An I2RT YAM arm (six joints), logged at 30 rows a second.
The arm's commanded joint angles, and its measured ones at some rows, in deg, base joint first. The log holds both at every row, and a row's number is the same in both.
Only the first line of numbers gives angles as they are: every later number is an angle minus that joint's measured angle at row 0.
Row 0, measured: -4.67 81.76 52.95 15.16 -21.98 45.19
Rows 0 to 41, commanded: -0.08 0.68 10.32 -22.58 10.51 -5.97; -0.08 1.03 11.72 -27.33 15.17 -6.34; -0.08 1.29 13.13 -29.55 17.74 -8.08; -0.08 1.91 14.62 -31.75 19.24 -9.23; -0.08 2.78 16.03 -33.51 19.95 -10.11; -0.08 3.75 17.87 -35.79 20.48 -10.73; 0.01 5.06 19.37 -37.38 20.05 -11.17; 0.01 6.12 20.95 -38.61 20.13 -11.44; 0.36 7.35 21.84 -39.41 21.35 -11.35; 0.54 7.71 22.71 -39.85 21.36 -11.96; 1.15 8.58 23.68 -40.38 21.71 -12.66; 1.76 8.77 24.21 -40.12 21.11 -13.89; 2.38 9.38 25.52 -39.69 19.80 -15.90; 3.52 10.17 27.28 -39.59 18.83 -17.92; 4.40 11.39 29.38 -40.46 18.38 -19.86; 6.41 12.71 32.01 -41.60 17.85 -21.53; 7.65 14.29 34.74 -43.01 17.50 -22.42; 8.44 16.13 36.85 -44.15 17.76 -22.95; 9.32 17.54 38.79 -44.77 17.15 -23.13; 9.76 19.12 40.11 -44.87 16.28 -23.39; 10.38 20.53 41.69 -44.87 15.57 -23.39; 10.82 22.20 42.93 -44.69 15.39 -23.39; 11.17 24.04 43.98 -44.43 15.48 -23.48; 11.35 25.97 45.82 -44.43 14.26 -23.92; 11.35 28.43 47.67 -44.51 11.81 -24.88; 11.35 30.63 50.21 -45.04 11.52 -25.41; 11.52 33.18 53.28 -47.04 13.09 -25.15; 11.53 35.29 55.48 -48.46 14.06 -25.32; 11.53 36.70 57.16 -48.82 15.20 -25.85; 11.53 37.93 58.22 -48.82 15.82 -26.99; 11.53 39.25 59.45 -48.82 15.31 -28.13; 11.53 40.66 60.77 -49.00 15.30 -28.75; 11.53 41.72 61.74 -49.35 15.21 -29.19; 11.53 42.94 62.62 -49.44 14.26 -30.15; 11.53 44.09 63.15 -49.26 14.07 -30.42; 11.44 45.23 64.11 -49.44 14.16 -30.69; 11.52 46.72 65.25 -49.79 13.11 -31.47; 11.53 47.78 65.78 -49.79 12.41 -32.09; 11.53 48.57 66.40 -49.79 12.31 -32.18; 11.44 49.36 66.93 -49.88 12.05 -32.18; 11.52 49.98 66.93 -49.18 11.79 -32.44; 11.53 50.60 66.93 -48.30 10.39 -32.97
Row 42, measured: 11.68 48.98 63.86 -49.09 13.88 -30.03
